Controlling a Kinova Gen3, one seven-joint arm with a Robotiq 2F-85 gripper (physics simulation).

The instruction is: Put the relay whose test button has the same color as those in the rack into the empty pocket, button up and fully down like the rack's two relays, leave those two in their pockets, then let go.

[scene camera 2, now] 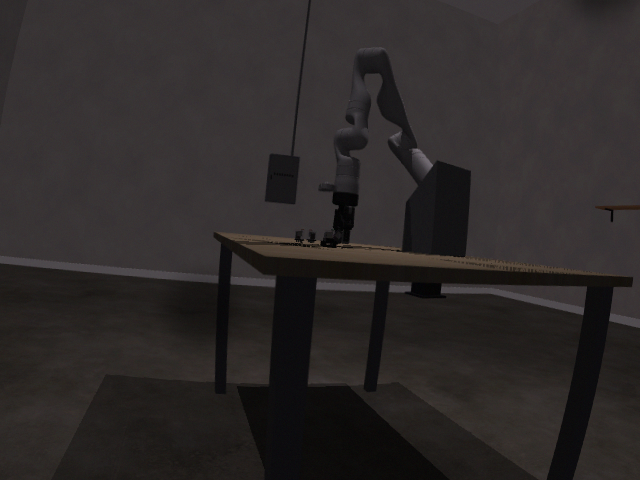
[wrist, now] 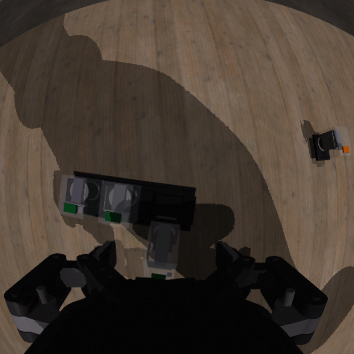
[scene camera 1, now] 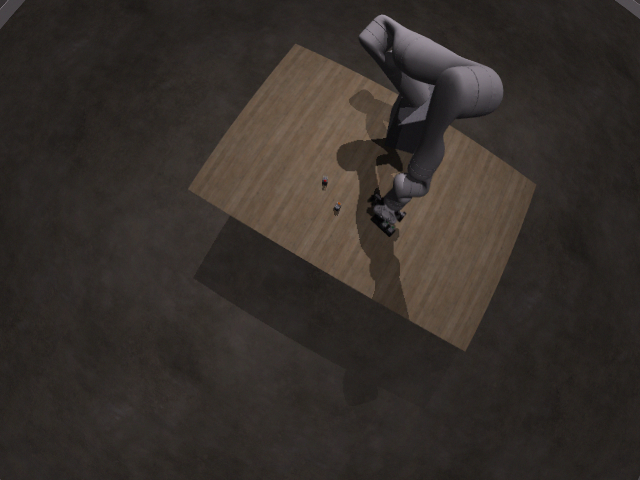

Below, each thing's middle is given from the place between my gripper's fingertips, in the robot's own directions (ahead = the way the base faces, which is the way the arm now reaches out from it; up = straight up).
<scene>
Right now my hand is 50 mm short of the black rack (wrist: 156,198) and 20 mm to the right of it.
</scene>
